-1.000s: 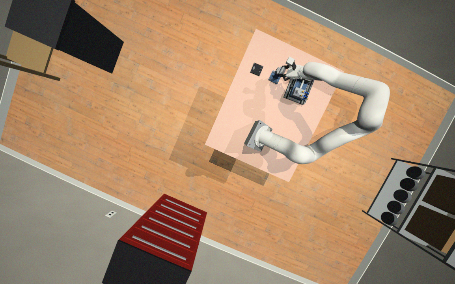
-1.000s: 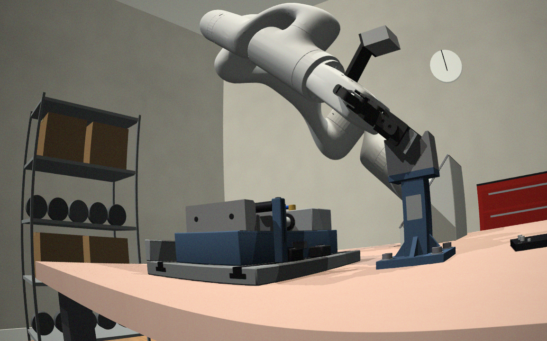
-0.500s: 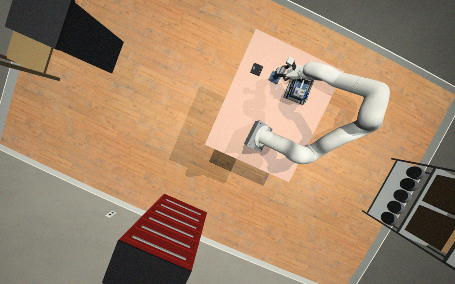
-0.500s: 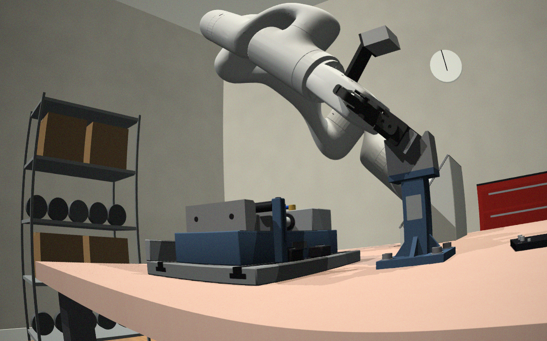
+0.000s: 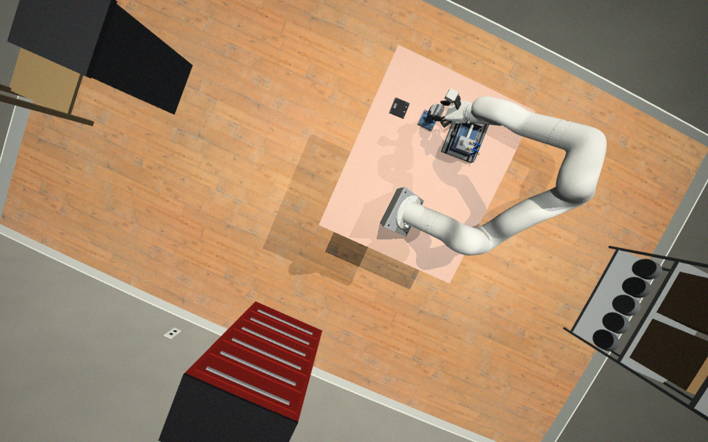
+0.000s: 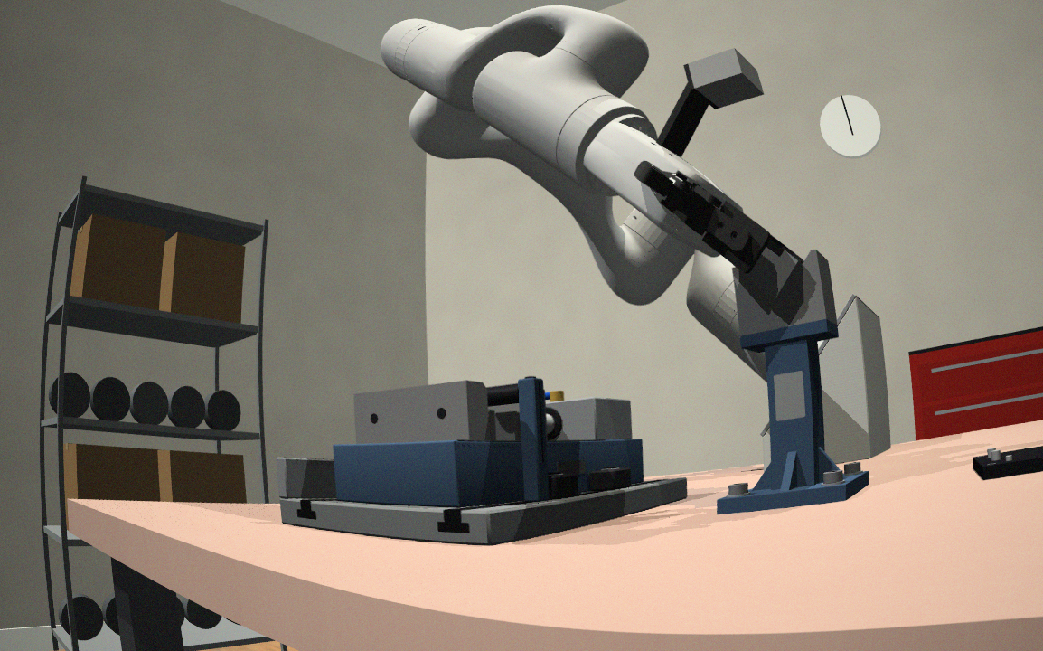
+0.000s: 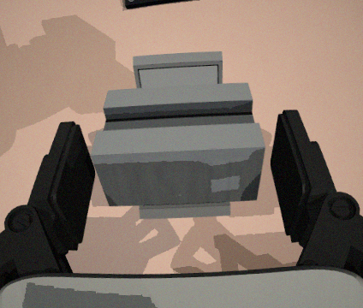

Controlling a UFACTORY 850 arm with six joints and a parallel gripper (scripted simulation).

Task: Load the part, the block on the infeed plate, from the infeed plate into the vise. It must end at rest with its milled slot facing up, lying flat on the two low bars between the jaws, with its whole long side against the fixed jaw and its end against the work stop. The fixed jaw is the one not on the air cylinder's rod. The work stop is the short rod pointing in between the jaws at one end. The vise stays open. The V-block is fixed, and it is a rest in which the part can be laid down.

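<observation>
My hand is 10 mm to the right of the part and 10 mm above it. Also, from my hand: cylinder rod: 210 mm to the right, 90 mm below, 10 mm ahead; then moving jaw: 210 mm to the right, 90 mm below, 60 mm ahead; then work stop rod: 160 mm to the right, 100 mm ahead, 80 mm below.
</observation>
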